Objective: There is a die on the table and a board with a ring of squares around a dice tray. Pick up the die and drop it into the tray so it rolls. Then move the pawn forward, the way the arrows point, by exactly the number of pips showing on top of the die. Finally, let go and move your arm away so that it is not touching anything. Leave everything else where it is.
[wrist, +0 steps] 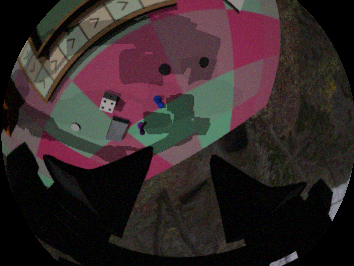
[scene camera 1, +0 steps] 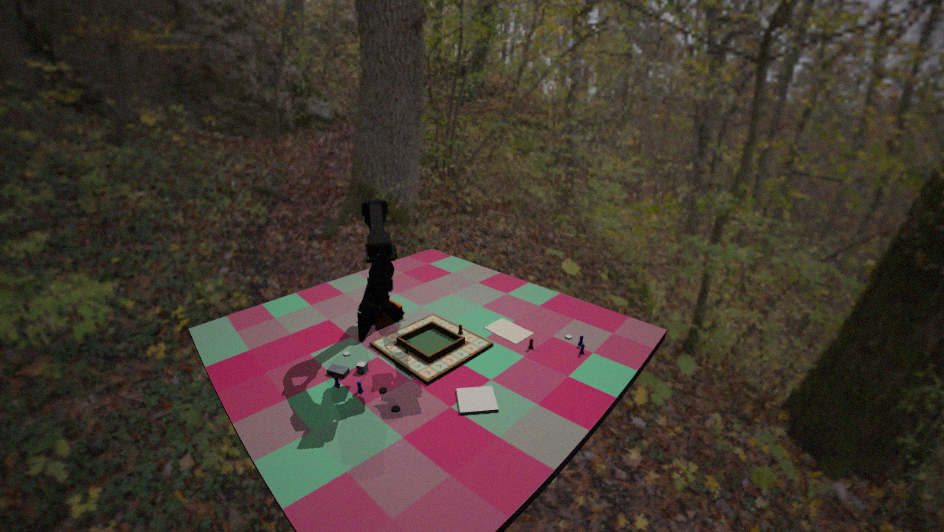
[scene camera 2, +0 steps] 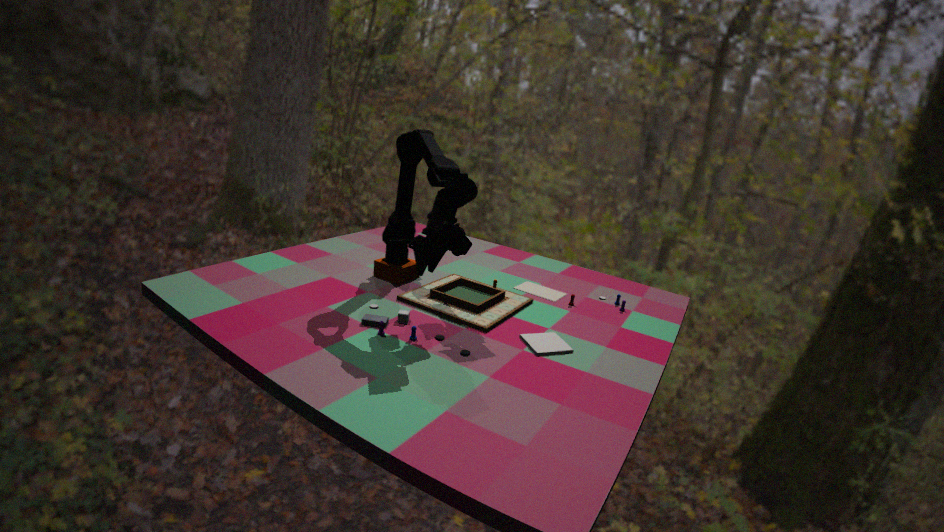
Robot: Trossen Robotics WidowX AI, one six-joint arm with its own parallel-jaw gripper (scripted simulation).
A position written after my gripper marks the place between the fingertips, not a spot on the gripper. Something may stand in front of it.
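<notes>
My gripper (scene camera 2: 424, 273) holds nothing and is open. The gripper (wrist: 182, 155) is also visible as the gripper (scene camera 1: 360, 341).
</notes>
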